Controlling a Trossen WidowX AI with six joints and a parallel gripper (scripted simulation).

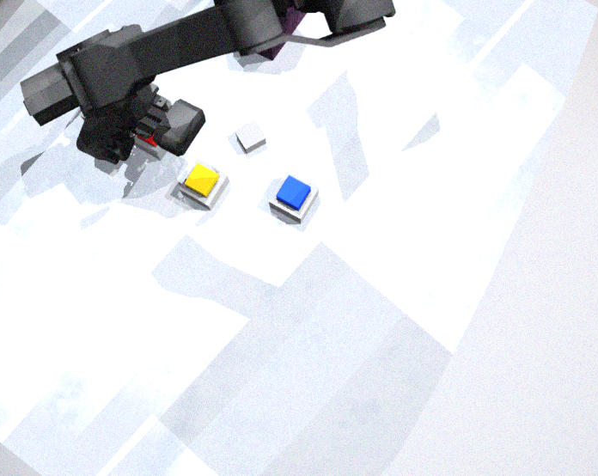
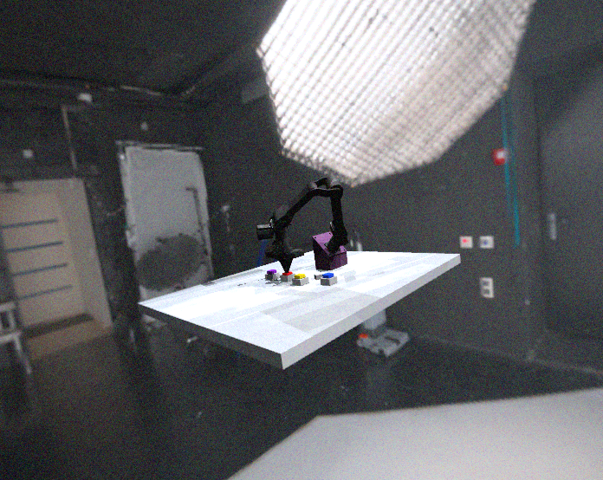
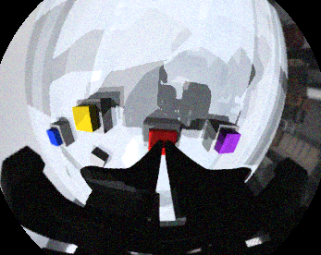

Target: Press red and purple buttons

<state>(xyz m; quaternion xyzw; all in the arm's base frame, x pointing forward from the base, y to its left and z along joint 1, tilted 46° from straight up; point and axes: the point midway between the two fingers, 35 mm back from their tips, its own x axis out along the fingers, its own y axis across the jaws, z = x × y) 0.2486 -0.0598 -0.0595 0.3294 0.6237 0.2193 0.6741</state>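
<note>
Right now the red button is 10 mm below my gripper tip. From my gripper tip the other things lie so: blue button: 10 mm ahead, 220 mm to the left; then yellow button: 40 mm ahead, 100 mm to the left; then purple button: 10 mm behind, 100 mm to the right.
</note>
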